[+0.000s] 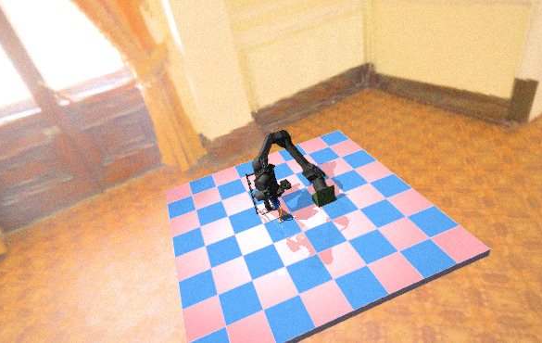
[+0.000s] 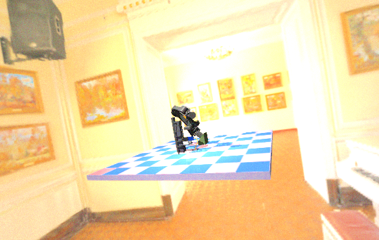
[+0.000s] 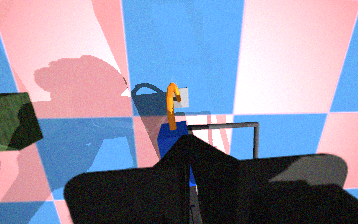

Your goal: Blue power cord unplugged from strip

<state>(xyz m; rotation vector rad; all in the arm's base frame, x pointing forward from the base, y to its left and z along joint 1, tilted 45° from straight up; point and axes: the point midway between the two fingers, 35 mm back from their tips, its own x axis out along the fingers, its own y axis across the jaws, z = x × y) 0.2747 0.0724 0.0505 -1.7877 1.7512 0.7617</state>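
Right now the blue plug is 4 cm to the right of my gripper tip and 1 cm below it.
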